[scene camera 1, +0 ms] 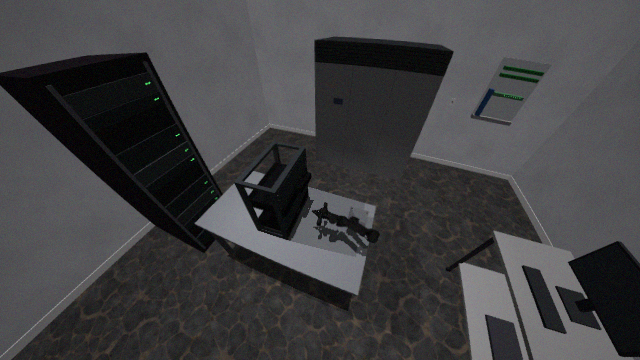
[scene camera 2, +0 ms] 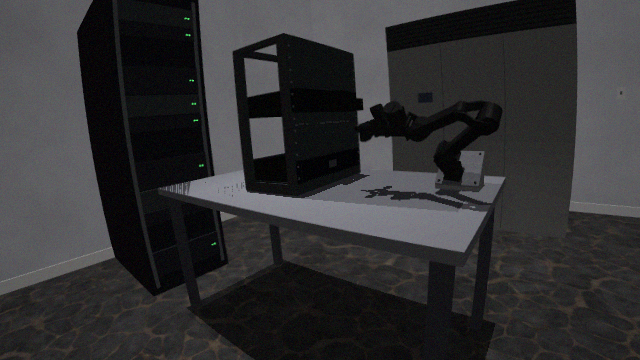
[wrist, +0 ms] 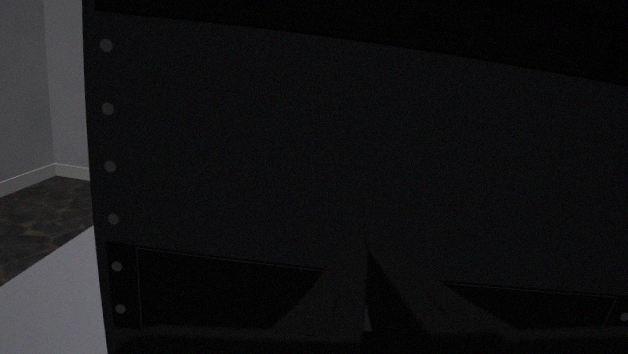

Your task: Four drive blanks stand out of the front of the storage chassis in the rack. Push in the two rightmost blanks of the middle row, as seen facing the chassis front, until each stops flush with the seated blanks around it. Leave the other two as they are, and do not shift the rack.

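Frame: origin at the arm's base, x back, y up, z left, level; metres.
Where they show: gripper, fingertip midpoint: (scene camera 1: pixel 311 210) (scene camera 2: pixel 354 128) (wrist: pixel 362 248); arm's base at its link origin: (scene camera 1: pixel 354 220) (scene camera 2: pixel 454 173).
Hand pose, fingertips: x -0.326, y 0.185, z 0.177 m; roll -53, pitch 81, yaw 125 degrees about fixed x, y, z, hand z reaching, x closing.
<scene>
Each offset is from my fingertips to the top centre of the thing. "spot": to the spot under its first point. Level surfaces: height alone.
The dark rack (scene camera 1: pixel 257 188) (scene camera 2: pixel 287 75) (wrist: pixel 99 140) stands upright on the table. The storage chassis @[spot: dx -0.133, dy +0.119, dz +0.034 m] (scene camera 2: pixel 320 100) is the black band across its upper middle in the second scene view; its lower part shows as a black band along the top of the wrist view. A dark block @[spot: dx -0.131, dy +0.104, dz -0.230 m] (scene camera 2: pixel 359 104) juts from the chassis front at its far end. Single drive blanks cannot be told apart in the dark. My gripper (scene camera 1: pixel 315 212) (scene camera 2: pixel 359 131) (wrist: pixel 362 248) is shut and empty. Its tips are lower than the chassis, before the plain panel (wrist: pixel 300 150); contact cannot be told.
The white table @[dy -0.240 m] (scene camera 1: pixel 310 260) (scene camera 2: pixel 350 220) carries the rack and the arm's base (scene camera 2: pixel 462 186). A black unit @[spot: dx -0.147, dy -0.159, dz +0.050 m] (scene camera 2: pixel 320 169) (wrist: pixel 215 285) sits low in the rack. A tall server cabinet (scene camera 1: pixel 175 220) (scene camera 2: pixel 122 150) stands behind the table, and a grey cabinet (scene camera 1: pixel 370 110) (scene camera 2: pixel 470 100) stands by the wall.
</scene>
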